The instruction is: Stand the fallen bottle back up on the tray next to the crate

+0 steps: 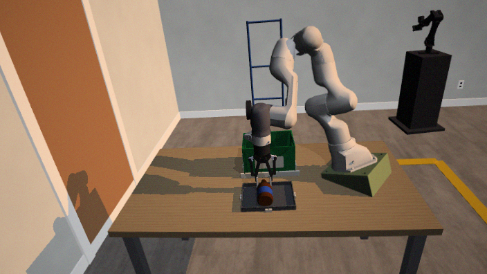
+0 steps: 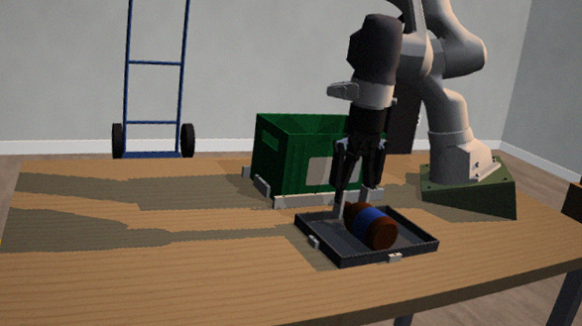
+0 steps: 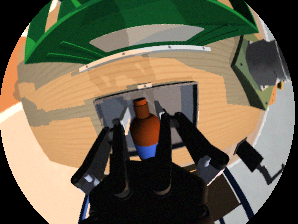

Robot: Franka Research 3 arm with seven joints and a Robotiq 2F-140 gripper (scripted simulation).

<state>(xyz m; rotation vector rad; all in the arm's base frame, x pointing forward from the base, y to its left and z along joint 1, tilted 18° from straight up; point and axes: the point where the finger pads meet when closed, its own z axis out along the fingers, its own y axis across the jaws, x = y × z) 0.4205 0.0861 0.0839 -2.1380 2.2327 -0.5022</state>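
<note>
Right now the bottle is 50 mm to the left of my hand and 20 mm below it. The rest, counted from my hand: green crate: 220 mm to the right, 50 mm behind, 20 mm above; then tray: 50 mm to the left, 50 mm below, 10 mm behind.
</note>
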